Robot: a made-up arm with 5 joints. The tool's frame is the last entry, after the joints. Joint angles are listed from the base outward. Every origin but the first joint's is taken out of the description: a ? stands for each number. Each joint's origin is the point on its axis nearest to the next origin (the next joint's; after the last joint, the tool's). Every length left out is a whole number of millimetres.
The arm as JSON. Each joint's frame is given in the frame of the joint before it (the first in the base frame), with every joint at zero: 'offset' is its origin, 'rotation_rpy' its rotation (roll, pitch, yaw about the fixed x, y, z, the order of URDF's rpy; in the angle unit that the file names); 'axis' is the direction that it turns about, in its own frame. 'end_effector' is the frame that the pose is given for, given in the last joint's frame.
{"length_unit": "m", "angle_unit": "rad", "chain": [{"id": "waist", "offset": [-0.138, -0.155, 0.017], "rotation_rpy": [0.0, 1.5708, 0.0], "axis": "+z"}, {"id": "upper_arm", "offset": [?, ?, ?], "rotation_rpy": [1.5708, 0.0, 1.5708], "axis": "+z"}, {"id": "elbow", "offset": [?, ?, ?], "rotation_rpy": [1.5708, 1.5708, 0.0], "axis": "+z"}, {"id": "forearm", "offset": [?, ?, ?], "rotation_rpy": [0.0, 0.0, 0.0], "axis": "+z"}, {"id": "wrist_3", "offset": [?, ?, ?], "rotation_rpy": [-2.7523, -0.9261, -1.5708], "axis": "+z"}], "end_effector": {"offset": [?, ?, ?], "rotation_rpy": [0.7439, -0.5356, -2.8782]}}
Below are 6 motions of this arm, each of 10 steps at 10 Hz.
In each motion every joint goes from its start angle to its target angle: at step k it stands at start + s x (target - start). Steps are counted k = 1, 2, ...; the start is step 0. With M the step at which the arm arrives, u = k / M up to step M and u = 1 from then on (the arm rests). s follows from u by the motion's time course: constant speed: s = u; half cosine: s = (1 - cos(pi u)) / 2; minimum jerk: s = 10 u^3 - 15 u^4 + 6 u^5.
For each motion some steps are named. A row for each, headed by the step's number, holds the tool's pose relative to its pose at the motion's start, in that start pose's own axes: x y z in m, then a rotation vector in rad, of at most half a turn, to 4 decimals.
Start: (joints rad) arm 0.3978 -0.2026 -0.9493 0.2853 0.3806
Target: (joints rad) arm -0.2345 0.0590 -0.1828 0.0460 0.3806
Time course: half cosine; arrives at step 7
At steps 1, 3, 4, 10:
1: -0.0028 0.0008 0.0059 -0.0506 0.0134 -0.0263
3: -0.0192 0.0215 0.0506 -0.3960 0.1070 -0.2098
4: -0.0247 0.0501 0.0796 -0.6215 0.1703 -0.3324
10: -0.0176 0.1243 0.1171 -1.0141 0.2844 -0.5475

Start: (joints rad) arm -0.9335 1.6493 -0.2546 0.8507 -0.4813
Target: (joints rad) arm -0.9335 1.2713 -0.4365 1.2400 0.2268
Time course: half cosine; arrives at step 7
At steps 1, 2, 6, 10:
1: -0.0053 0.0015 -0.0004 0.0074 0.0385 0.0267
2: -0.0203 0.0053 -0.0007 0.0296 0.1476 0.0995
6: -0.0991 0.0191 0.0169 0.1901 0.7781 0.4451
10: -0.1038 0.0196 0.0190 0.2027 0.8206 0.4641

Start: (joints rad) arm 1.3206 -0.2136 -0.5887 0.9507 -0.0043
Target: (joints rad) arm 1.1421 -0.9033 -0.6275 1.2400 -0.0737
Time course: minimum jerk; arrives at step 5
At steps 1, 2, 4, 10:
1: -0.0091 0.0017 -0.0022 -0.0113 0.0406 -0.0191
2: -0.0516 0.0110 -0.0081 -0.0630 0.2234 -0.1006
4: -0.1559 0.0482 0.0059 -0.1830 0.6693 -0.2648
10: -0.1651 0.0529 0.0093 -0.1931 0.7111 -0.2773

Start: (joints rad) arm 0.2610 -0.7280 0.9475 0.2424 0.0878
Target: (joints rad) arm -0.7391 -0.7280 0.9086 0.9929 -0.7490
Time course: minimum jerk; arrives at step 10
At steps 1, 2, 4, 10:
1: -0.0026 -0.0004 0.0006 -0.0116 0.0019 -0.0140
2: -0.0177 -0.0024 0.0041 -0.0795 0.0133 -0.0931
4: -0.0988 -0.0056 0.0306 -0.4710 0.0900 -0.4640
10: -0.2936 0.0719 0.1680 -1.7082 0.4576 -0.9374

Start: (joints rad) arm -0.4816 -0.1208 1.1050 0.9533 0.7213
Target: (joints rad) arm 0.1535 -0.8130 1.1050 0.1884 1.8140
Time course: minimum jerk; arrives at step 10
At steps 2, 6, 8, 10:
2: 0.0066 0.0102 -0.0016 0.0474 0.0319 0.1289
6: 0.0699 0.0995 0.0005 0.3027 0.5464 1.5273
8: 0.1014 0.1343 0.0101 0.2409 0.8664 2.0735
10: 0.1089 0.1429 0.0129 0.2105 0.9484 2.1880

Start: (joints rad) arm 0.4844 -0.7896 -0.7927 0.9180 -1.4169
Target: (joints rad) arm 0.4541 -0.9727 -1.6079 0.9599 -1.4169
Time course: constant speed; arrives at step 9
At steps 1, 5, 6, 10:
1: -0.0077 0.0077 0.0137 0.0508 0.0671 -0.0179
5: -0.0254 0.0336 0.0755 0.2473 0.3360 -0.1063
6: -0.0262 0.0387 0.0920 0.2950 0.4029 -0.1328
10: -0.0198 0.0500 0.1415 0.4351 0.6016 -0.2228

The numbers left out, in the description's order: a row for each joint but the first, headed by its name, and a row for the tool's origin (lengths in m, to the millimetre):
upper_arm: 0.217 -0.114 0.0
elbow: 0.054 0.012 0.0
forearm: -0.087 0.135 0.0
wrist_3: 0.024 -0.005 0.0
tool: 0.013 -0.027 0.0

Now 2 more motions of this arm.
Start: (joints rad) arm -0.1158 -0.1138 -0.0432 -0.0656 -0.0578
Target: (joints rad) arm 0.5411 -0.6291 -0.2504 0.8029 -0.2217
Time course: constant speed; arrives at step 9
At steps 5, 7, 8, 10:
5: -0.0087 -0.0023 -0.1240 0.0120 0.2367 -0.0832
7: -0.0161 0.0089 -0.1667 -0.0069 0.3403 -0.0579
8: -0.0207 0.0162 -0.1859 -0.0215 0.3898 -0.0322
10: -0.0259 0.0242 -0.2035 -0.0395 0.4362 0.0018

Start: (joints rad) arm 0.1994 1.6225 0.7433 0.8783 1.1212
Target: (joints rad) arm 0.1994 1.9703 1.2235 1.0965 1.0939
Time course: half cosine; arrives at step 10
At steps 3, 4, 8, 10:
3: -0.0098 -0.0099 0.0077 -0.0277 -0.0343 -0.1594
4: -0.0174 -0.0157 0.0123 -0.0409 -0.0564 -0.2681
8: -0.0539 -0.0312 0.0237 -0.0486 -0.1321 -0.7081
10: -0.0607 -0.0324 0.0245 -0.0425 -0.1422 -0.7834

